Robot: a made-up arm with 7 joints. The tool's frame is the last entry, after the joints. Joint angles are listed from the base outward. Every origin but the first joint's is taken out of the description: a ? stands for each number. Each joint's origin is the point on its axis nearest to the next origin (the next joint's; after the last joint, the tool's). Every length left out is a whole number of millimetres.
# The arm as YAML. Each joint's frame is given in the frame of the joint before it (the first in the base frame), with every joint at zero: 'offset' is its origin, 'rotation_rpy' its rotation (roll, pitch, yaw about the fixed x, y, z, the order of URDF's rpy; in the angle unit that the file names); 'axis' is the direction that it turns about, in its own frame. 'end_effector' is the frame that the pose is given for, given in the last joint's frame.
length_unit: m
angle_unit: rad
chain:
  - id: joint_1
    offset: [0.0, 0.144, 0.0]
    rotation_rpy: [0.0, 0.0, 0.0]
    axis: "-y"
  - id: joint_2
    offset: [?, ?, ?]
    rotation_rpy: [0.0, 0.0, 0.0]
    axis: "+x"
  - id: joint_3
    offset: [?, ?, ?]
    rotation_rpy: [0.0, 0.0, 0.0]
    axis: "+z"
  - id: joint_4
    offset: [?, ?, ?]
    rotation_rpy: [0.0, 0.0, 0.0]
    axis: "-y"
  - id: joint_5
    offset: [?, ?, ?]
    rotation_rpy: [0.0, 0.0, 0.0]
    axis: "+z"
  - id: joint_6
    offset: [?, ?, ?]
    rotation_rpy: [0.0, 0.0, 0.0]
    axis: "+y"
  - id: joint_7
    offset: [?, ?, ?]
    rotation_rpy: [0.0, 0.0, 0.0]
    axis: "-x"
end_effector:
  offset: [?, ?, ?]
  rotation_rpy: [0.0, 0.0, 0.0]
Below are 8 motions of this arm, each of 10 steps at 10 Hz.
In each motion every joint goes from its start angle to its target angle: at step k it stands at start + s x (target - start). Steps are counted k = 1, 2, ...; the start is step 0. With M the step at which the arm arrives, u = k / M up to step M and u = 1 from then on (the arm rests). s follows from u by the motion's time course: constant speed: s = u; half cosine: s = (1 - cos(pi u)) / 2; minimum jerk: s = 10 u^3 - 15 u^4 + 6 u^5.
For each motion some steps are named. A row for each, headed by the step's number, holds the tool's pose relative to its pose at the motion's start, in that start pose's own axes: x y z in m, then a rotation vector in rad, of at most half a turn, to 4 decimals.
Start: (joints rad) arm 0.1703 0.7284 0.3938 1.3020 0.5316 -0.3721 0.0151
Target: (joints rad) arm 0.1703 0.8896 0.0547 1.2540 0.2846 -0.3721 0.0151
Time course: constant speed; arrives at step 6
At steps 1, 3, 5, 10:
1: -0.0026 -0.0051 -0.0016 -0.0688 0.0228 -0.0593
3: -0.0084 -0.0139 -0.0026 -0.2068 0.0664 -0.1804
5: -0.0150 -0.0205 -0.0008 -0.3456 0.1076 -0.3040
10: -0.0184 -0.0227 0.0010 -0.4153 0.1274 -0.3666

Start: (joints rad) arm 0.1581 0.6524 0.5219 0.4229 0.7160 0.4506 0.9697
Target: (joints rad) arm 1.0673 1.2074 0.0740 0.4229 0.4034 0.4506 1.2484
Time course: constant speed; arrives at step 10
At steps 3, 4, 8, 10:
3: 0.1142 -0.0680 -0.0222 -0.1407 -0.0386 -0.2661
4: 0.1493 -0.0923 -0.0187 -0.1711 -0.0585 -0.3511
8: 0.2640 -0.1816 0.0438 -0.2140 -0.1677 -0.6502
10: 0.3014 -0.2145 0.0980 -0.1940 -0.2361 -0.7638

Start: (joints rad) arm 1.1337 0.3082 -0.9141 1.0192 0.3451 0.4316 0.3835
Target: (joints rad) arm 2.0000 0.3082 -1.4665 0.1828 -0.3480 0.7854 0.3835
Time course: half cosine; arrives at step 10
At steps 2, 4, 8, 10:
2: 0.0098 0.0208 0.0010 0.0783 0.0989 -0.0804
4: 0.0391 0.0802 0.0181 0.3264 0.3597 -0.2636
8: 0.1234 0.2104 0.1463 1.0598 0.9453 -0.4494
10: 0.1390 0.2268 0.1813 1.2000 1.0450 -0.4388

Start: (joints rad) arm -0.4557 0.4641 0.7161 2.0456 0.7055 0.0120 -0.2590
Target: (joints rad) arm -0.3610 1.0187 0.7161 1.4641 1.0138 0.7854 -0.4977
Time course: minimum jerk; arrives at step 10
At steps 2, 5, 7, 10:
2: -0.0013 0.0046 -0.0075 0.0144 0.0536 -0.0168
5: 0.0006 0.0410 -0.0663 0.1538 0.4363 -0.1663
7: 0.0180 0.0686 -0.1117 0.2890 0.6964 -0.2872
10: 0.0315 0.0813 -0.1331 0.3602 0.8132 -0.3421

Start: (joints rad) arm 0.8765 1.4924 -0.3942 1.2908 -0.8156 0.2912 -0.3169
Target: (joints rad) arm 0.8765 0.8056 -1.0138 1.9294 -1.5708 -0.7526 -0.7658
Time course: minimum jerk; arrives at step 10
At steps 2, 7, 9, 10:
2: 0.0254 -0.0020 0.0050 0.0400 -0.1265 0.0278
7: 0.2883 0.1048 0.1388 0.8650 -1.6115 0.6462
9: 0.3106 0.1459 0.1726 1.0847 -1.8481 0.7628
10: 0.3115 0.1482 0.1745 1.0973 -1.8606 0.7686

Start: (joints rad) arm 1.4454 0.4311 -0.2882 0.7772 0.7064 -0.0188 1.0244
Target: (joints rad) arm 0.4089 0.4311 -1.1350 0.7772 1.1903 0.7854 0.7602
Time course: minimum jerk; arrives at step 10
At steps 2, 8, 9, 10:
2: -0.0305 -0.0100 0.0060 0.0015 0.0784 0.1017
8: -0.3117 -0.3635 0.2426 -0.0017 1.4100 1.6372
9: -0.3110 -0.3903 0.2596 -0.0136 1.4909 1.7197
10: -0.3106 -0.3949 0.2626 -0.0160 1.5050 1.7340

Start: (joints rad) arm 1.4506 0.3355 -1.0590 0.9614 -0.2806 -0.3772 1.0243
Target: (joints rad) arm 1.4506 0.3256 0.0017 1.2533 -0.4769 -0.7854 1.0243
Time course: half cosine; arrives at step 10
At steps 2, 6, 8, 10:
2: 0.0009 0.0112 0.0193 0.0963 -0.0233 -0.0356
6: -0.0034 0.0317 0.1526 0.6587 -0.0220 -0.2558
8: -0.0080 0.0128 0.2137 0.8970 0.0566 -0.3476
10: -0.0097 0.0010 0.2357 0.9836 0.0993 -0.3792

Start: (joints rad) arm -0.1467 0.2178 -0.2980 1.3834 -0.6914 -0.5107 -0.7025
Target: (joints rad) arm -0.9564 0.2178 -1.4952 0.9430 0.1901 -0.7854 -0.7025
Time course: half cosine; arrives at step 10
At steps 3, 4, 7, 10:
3: 0.0333 -0.0482 0.1064 -0.2301 0.2069 0.2792
4: 0.0701 -0.0636 0.1820 -0.3709 0.3721 0.4523
7: 0.2479 -0.0120 0.3911 -0.7635 0.9876 0.8941
10: 0.3430 0.0565 0.4481 -0.9270 1.2839 1.0294

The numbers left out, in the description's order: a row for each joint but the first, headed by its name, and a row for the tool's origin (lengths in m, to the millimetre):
joint_2: 0.0 0.0 0.0
joint_3: 0.0 0.0 -0.271
joint_4: 0.0 0.0 0.0
joint_5: 0.0 0.0 -0.254
joint_6: 0.0 0.0 0.0
joint_7: 0.0 0.0 0.0
tool: 0.0 0.0 0.0

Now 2 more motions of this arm.
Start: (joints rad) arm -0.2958 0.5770 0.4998 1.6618 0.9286 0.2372 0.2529
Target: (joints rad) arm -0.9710 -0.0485 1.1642 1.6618 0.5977 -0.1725 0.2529
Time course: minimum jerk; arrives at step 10
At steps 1, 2, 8, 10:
1: -0.0013 0.0008 0.0019 0.0071 -0.0018 0.0005
2: -0.0087 0.0056 0.0130 0.0488 -0.0115 0.0024
8: -0.0582 0.0228 0.3034 0.8944 0.0572 -0.3400
10: -0.0535 0.0168 0.3252 0.9463 0.0797 -0.3873

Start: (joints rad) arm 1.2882 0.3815 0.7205 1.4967 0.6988 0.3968 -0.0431
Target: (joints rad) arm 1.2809 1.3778 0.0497 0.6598 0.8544 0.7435 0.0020
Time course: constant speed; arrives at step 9
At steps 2, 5, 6, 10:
2: 0.0192 0.0158 -0.0320 0.0110 0.1871 -0.1802
5: 0.0685 0.0565 -0.0623 0.1745 0.4365 -0.4564
6: 0.0935 0.0731 -0.0665 0.2676 0.5038 -0.5406
10: 0.1994 0.1185 -0.0556 0.6476 0.6311 -0.7371

